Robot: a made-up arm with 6 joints.
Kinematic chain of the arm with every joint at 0, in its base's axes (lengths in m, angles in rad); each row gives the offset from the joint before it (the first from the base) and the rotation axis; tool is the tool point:
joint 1: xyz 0 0 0.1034 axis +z
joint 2: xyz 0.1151 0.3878 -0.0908 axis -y
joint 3: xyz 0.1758 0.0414 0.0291 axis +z
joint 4: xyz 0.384 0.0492 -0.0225 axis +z
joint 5: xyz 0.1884 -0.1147 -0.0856 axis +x
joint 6: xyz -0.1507 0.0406 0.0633 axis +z
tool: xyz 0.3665 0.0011 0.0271
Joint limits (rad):
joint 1: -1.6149..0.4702
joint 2: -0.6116..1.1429
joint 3: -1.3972..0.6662
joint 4: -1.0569..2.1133
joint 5: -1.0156..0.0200
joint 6: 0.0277..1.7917
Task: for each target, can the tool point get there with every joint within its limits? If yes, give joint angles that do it. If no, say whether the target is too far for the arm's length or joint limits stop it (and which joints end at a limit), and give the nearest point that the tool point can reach.
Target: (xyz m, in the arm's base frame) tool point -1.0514 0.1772 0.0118
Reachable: no: joint limits stop it (at a limit: joint 1, joint 2, joint 3, joint 5, joint 6) | nearest point -0.3336 -0.1535 0.1586 | short by 0.804 m
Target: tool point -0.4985 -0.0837 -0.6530
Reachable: no: joint limits stop it (at a limit: joint 1, joint 2, joint 3, joint 5) | nearest point -0.2520 -0.2061 -0.4278 | short by 0.356 m
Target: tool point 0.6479 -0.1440 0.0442
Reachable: yes | joints -0.9073 0.5007 -1.1584 1.8547 -0.4630 1.1097
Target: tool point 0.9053 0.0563 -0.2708
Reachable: yes | joints -0.8173 0.0135 -0.0274 0.6940 -0.7495 1.4990
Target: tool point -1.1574 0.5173 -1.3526
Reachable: no: too far | nearest point -0.2461 0.7863 -0.4618 | short by 1.302 m
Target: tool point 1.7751 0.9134 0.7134
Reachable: no: too far | nearest point 1.0989 0.5655 0.4161 | short by 0.817 m
